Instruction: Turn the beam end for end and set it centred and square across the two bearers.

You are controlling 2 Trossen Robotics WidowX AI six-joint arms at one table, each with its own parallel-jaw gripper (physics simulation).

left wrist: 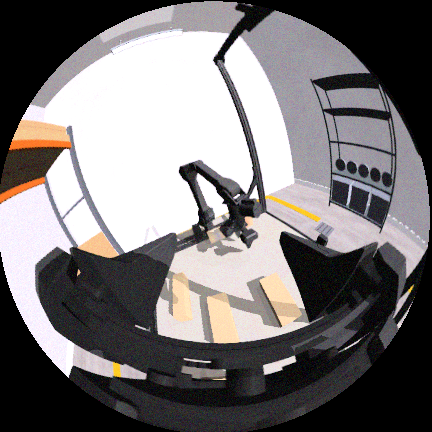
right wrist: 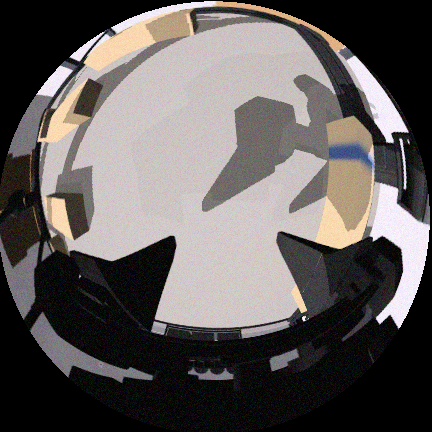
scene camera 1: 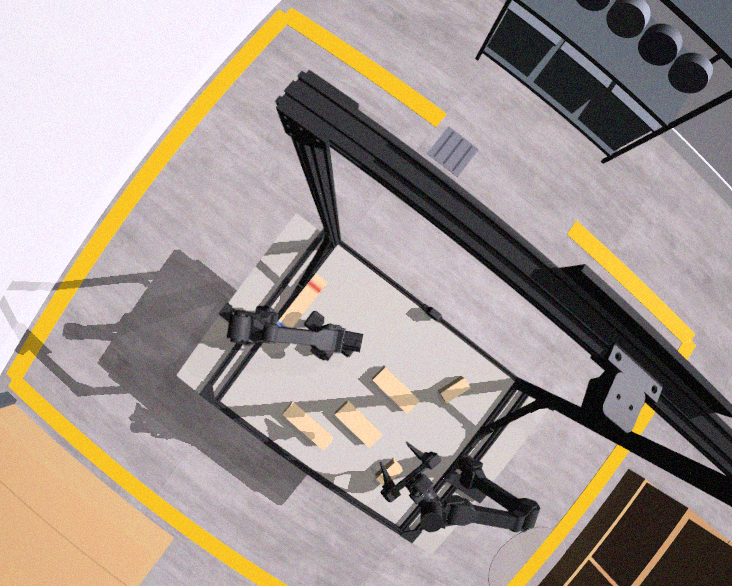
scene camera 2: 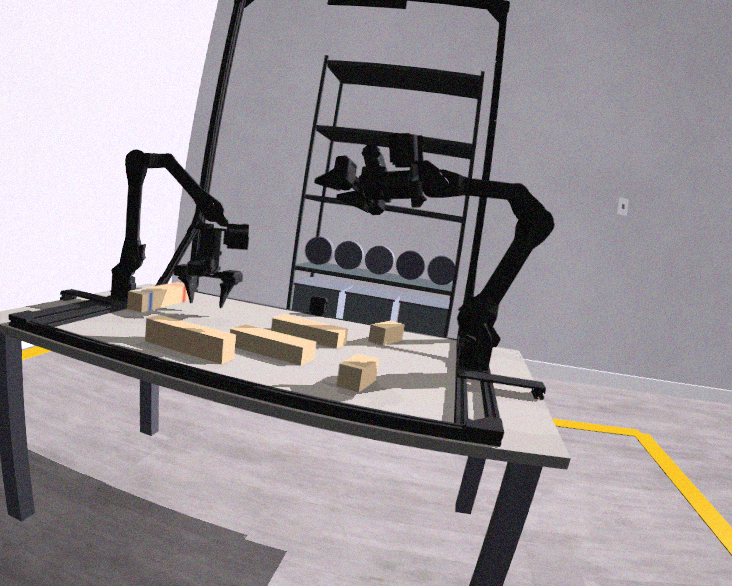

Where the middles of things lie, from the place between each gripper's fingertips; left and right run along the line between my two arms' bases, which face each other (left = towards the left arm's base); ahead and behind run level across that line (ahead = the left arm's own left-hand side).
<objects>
Now: the block with red end (scene camera 2: pixel 141 300) 150 mm to the right of my right hand.
I see the block with red end 470 mm to the right of my left hand, 330 mm below it and 130 mm behind it.
</objects>
